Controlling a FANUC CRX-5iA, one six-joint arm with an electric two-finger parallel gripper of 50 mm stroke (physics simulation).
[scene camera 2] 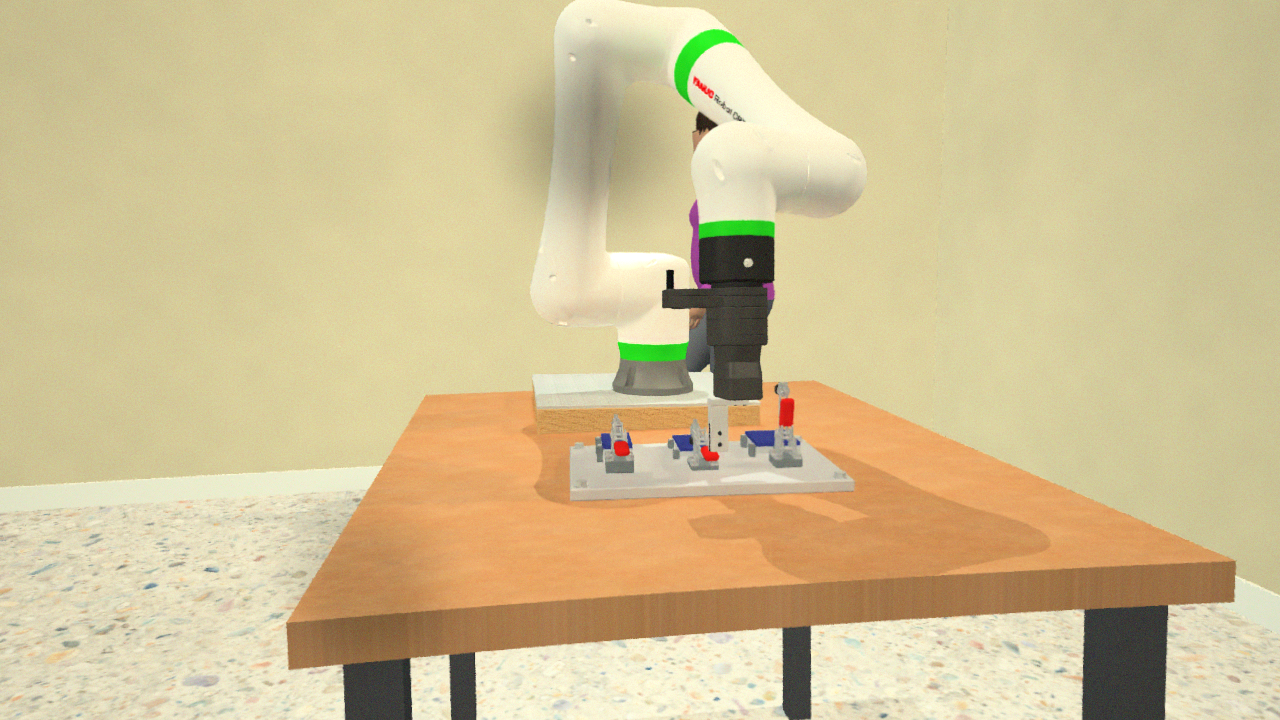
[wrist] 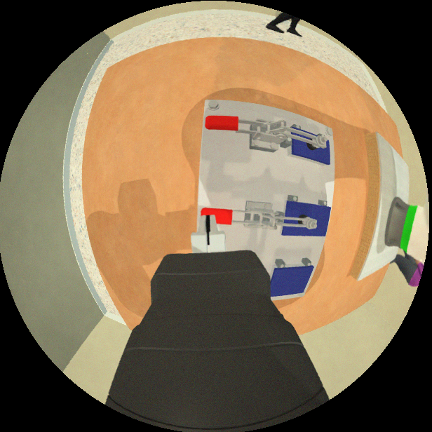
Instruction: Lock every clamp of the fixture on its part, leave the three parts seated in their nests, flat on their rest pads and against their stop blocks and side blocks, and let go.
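Seen in the pictures: gripper, fingertip midpoint: [scene camera 2: 718,451]; arm's base, origin of the base link: [scene camera 2: 652,389].
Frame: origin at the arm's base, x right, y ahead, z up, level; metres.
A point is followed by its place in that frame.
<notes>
The fixture plate [scene camera 2: 662,480] @[x 0.065, y 0.526, z -0.028 m] [wrist: 225,185] holds three blue parts. The left clamp's red handle [scene camera 2: 621,448] @[x 0.117, y 0.538, z 0.018 m] [wrist: 221,123] lies low, its arm reaching over the left part [wrist: 322,156]. The middle clamp's red handle [scene camera 2: 708,454] @[x 0.011, y 0.544, z 0.007 m] [wrist: 225,216] is also low, its arm over the middle part [scene camera 2: 683,442] @[x 0.014, y 0.392, z -0.012 m] [wrist: 320,212]. The right clamp's red handle [scene camera 2: 786,411] @[x -0.105, y 0.486, z 0.045 m] stands upright; the right part [scene camera 2: 760,437] @[x -0.094, y 0.402, z -0.007 m] [wrist: 292,281] shows no arm over it. My gripper [scene camera 2: 717,449] @[x -0.003, y 0.536, z 0.009 m] [wrist: 208,223] is shut and empty, at the middle handle; whether it touches is unclear.
The fixture stands on the wooden table [scene camera 2: 501,555] @[x 0.258, y 0.718, z -0.043 m] [wrist: 135,110]. The robot's base sits on a pale raised board [scene camera 2: 572,391] @[x 0.148, y 0.009, z 0.003 m] [wrist: 382,175] behind it. Small stop blocks [wrist: 292,198] stand at the parts' edges. A person [scene camera 2: 696,223] stands behind the arm.
</notes>
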